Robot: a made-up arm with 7 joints. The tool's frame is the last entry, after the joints. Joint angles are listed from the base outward. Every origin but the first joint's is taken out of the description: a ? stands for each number. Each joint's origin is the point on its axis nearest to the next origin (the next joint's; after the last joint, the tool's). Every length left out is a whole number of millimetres.
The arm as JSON. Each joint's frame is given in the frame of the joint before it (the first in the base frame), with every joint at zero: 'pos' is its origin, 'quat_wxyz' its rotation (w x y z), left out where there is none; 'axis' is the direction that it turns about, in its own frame. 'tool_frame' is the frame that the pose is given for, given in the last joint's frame.
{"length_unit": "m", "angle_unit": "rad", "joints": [
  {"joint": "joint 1", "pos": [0.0, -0.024, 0.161], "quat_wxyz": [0.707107, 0.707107, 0.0, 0.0], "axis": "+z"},
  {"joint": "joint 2", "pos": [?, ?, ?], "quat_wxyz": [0.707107, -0.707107, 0.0, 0.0], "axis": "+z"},
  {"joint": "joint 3", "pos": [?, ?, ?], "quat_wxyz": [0.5, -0.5, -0.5, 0.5], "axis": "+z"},
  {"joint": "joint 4", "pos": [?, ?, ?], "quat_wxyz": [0.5, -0.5, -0.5, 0.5], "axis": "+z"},
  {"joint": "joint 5", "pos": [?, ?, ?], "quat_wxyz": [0.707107, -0.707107, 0.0, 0.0], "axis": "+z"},
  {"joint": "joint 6", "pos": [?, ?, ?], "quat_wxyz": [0.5, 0.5, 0.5, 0.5], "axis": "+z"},
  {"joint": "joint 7", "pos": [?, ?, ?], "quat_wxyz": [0.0, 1.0, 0.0, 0.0], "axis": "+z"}
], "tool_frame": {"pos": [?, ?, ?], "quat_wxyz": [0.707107, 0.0, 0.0, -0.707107]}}
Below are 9 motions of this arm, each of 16 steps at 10 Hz.
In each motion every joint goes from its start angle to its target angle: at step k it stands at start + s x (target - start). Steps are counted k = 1, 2, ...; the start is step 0. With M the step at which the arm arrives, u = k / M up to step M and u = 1 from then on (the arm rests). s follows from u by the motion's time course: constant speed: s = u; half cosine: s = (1 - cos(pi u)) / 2; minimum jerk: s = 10 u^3 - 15 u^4 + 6 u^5.
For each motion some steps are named. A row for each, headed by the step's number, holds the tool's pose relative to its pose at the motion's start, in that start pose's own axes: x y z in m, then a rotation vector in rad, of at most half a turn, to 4 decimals.
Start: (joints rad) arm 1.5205 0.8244 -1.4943 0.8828 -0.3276 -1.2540 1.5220
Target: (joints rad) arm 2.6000 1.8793 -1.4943 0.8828 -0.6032 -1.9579 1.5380
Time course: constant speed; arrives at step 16
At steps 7, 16:
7: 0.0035 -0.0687 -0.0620 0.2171 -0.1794 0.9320
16: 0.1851 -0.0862 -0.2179 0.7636 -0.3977 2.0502

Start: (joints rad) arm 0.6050 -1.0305 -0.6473 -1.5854 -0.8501 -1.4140 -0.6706
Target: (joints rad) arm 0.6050 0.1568 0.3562 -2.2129 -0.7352 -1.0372 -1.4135
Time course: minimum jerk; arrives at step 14
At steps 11, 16:
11: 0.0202 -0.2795 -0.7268 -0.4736 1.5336 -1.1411
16: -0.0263 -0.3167 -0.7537 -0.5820 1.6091 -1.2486

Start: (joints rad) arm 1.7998 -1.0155 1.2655 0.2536 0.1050 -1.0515 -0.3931
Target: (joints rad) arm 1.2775 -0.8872 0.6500 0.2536 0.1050 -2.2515 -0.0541
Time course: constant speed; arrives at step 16
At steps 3, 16:
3: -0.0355 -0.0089 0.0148 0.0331 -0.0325 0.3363
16: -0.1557 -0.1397 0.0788 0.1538 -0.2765 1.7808

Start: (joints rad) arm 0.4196 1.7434 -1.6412 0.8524 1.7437 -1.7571 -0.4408
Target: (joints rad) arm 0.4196 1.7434 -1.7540 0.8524 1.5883 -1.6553 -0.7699
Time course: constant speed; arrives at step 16
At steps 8, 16:
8: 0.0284 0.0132 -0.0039 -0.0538 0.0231 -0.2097
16: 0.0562 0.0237 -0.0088 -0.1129 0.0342 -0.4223

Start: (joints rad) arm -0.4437 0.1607 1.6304 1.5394 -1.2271 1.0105 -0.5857
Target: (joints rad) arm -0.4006 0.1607 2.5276 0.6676 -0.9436 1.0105 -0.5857
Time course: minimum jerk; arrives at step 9
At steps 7, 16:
7: -0.1215 -0.2701 -0.0511 0.3261 -0.1504 1.0317
16: -0.1338 -0.2921 -0.0655 0.3355 -0.1963 1.1067

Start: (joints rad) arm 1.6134 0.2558 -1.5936 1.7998 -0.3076 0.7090 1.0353
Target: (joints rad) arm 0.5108 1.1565 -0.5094 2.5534 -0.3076 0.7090 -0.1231
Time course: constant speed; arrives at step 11
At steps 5, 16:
5: 0.1157 0.2440 -0.0473 -0.2195 0.0494 -0.1276
16: 0.2871 0.2919 -0.1781 -0.2048 0.1898 -0.6991

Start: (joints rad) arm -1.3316 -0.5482 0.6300 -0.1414 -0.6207 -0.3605 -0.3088
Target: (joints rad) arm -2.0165 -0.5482 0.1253 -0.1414 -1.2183 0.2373 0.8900
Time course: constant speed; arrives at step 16
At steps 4, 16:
4: -0.0263 0.0154 0.0122 -0.1179 0.0571 0.2927
16: -0.1023 0.0287 0.0650 -0.4169 0.3151 1.1634

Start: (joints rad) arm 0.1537 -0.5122 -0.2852 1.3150 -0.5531 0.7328 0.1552
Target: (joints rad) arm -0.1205 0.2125 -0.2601 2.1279 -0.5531 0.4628 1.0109
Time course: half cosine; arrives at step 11
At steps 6, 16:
6: 0.0613 -0.1770 0.0105 0.4009 -0.1131 0.5875
16: 0.1366 -0.2866 -0.0524 0.6436 -0.2621 0.8872

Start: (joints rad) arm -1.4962 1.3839 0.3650 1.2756 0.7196 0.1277 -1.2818
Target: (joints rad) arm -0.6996 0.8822 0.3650 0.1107 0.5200 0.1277 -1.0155
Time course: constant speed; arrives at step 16
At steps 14, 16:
14: -0.0445 -0.0006 -0.3304 -0.9919 -0.7462 -0.2305
16: -0.0222 -0.0247 -0.3577 -1.0770 -0.8561 -0.3009

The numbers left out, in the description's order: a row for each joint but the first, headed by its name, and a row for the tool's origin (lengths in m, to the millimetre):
joint 2: -0.177 -0.001 0.0
joint 3: -0.139 -0.015 0.0
joint 4: 0.127 0.03 0.0
joint 5: 0.085 0.121 0.0
joint 6: -0.409 -0.027 0.0
joint 7: -0.051 0.061 0.0
tool: 0.056 0.006 0.0

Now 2 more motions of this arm.
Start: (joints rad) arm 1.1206 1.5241 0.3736 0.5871 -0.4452 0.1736 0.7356
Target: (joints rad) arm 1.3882 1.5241 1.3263 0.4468 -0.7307 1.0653 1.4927
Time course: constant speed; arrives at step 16
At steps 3, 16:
3: 0.0148 0.1092 -0.0336 -0.2280 0.0990 0.0958
16: -0.1087 0.4231 -0.4181 -1.2887 0.4215 0.4615

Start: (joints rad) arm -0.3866 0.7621 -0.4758 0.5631 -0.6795 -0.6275 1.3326
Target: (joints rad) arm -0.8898 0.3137 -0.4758 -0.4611 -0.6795 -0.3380 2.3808
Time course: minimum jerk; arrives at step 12
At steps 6, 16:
6: -0.0961 -0.2451 -0.1118 0.5251 -0.4139 0.4774
16: -0.1290 -0.3668 -0.3420 0.8042 -1.1292 0.8779

